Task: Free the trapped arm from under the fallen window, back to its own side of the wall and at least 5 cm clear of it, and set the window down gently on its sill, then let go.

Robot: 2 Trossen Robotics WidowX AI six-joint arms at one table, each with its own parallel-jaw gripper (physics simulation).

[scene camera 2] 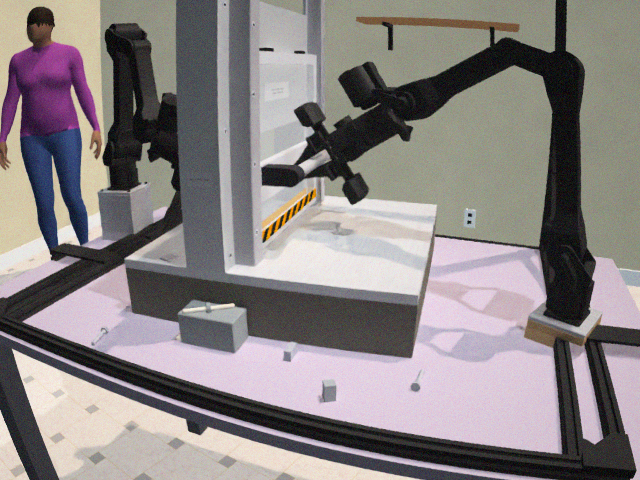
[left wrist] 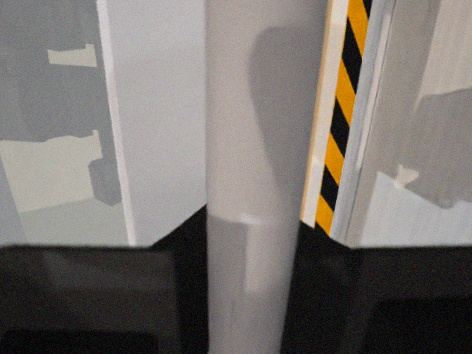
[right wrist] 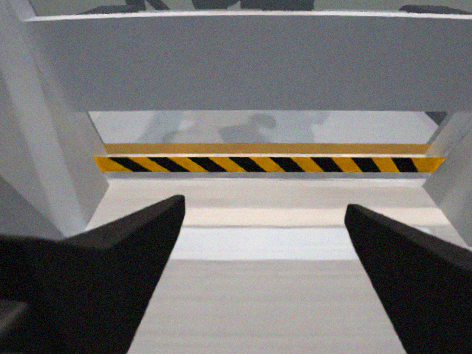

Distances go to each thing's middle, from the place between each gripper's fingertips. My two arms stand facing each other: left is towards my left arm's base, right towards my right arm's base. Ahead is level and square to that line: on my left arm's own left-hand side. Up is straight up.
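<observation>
The window (scene camera 2: 287,80) is 70 mm above my left hand, 10 mm to the left of it and 10 mm behind it. As for my right gripper, it's 9 cm below the window, 12 cm to the right of it and 1 cm past it. Going by its middle, the window is nearer to my left hand than to my right gripper.
</observation>
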